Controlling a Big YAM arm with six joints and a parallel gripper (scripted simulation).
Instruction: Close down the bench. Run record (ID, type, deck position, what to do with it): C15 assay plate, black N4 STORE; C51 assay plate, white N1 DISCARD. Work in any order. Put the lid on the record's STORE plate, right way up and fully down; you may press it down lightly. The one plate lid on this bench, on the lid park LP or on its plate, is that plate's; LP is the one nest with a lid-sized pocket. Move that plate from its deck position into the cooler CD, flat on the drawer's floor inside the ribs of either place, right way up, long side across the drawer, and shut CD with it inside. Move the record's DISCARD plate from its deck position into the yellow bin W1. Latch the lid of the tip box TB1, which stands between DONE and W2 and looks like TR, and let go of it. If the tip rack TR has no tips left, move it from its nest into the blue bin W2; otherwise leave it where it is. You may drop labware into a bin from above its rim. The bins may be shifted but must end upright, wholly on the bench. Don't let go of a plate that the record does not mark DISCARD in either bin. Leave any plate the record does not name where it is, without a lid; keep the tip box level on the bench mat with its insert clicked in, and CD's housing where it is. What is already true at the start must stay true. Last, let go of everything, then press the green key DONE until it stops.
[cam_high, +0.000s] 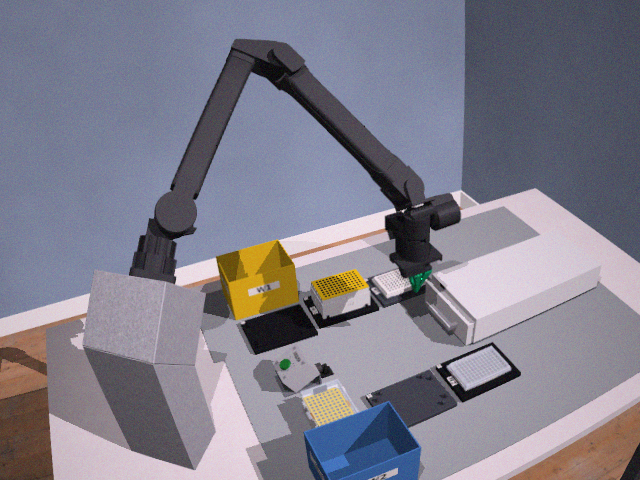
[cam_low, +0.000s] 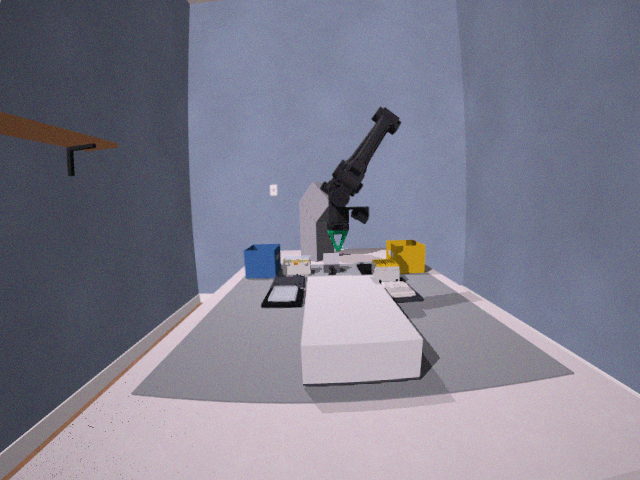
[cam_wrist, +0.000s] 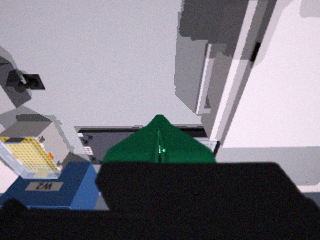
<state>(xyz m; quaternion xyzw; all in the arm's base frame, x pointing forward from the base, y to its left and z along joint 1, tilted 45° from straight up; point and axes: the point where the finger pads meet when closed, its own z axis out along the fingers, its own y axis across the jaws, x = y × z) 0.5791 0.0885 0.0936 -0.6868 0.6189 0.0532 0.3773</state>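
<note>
My gripper is now 20 cm to the right of the white assay plate, 13 cm above it and 2 cm short of it. The rest, counted from my hand: N1 label 18 cm to the left, 14 cm below, 5 cm behind; then black plate 18 cm ahead, 13 cm below, 4 cm to the left; then clear plate lid 18 cm ahead, 12 cm below, 5 cm to the left.
</note>
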